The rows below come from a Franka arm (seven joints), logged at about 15 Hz.
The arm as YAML. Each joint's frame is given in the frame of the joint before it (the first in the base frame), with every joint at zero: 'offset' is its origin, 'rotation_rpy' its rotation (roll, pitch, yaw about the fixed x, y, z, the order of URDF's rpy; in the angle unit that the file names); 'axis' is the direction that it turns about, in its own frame. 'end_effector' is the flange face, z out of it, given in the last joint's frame.
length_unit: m
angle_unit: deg
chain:
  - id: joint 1
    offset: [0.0, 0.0, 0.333]
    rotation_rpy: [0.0, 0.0, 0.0]
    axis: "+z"
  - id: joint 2
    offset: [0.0, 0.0, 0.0]
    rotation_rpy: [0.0, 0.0, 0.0]
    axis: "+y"
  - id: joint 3
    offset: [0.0, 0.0, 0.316]
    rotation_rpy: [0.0, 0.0, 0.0]
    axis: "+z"
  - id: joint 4
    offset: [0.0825, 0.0, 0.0]
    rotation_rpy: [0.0, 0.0, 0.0]
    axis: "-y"
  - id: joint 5
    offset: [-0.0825, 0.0, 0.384]
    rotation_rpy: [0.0, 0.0, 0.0]
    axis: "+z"
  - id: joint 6
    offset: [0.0, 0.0, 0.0]
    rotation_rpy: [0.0, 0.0, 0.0]
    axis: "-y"
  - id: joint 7
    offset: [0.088, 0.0, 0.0]
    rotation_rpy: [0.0, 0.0, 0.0]
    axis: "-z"
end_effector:
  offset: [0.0, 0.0, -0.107]
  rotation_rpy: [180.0, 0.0, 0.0]
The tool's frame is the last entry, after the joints.
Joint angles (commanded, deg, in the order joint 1, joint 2, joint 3, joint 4, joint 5, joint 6, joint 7), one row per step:
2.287 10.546 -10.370 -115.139 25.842 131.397 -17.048
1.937 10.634 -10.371 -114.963 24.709 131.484 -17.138
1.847 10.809 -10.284 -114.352 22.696 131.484 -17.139
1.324 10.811 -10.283 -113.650 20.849 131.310 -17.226
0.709 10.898 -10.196 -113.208 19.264 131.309 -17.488
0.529 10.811 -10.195 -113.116 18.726 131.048 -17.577
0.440 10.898 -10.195 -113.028 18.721 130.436 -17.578
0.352 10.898 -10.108 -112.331 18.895 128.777 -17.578
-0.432 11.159 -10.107 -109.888 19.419 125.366 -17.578
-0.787 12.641 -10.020 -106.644 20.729 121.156 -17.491
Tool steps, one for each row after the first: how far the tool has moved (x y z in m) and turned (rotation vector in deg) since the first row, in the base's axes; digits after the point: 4 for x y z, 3 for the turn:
0.0003 -0.0042 0.0005 -0.988 -0.035 0.369
0.0029 -0.0051 0.0034 -2.688 -0.194 1.545
0.0046 -0.0113 0.0085 -4.247 -0.484 2.223
0.0056 -0.0176 0.0110 -5.642 -0.645 2.849
0.0051 -0.0194 0.0122 -6.019 -0.522 3.129
0.0046 -0.0198 0.0110 -5.818 0.028 3.219
0.0050 -0.0185 0.0139 -5.199 0.794 3.578
0.0088 -0.0241 0.0257 -4.011 1.633 3.487
0.0165 -0.0231 0.0302 -1.954 3.447 3.798

